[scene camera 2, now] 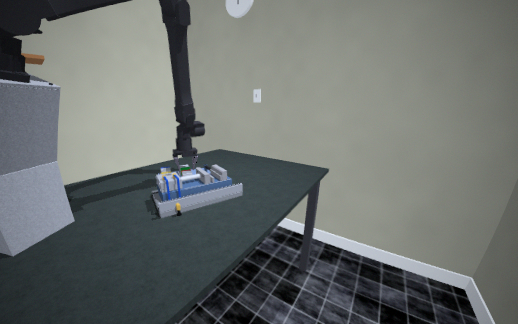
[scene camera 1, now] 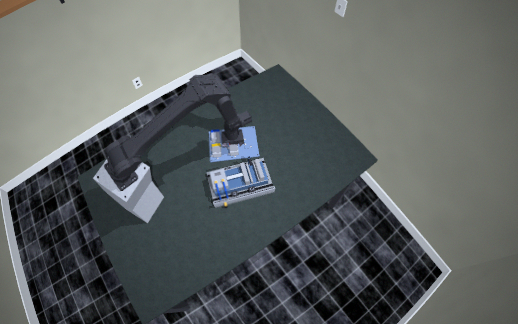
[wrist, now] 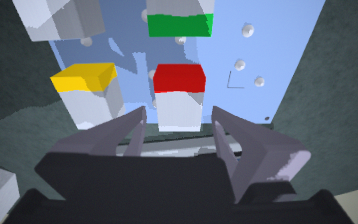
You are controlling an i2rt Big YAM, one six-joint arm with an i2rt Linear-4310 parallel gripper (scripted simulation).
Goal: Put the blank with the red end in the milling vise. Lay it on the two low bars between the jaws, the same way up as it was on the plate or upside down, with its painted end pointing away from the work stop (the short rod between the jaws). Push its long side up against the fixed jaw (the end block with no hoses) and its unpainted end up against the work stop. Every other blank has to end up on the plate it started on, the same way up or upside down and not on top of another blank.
Scene:
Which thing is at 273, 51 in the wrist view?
A blue plate.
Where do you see a yellow-ended blank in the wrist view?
91, 93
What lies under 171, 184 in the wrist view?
The gripper.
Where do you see a blue plate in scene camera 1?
At 249, 133

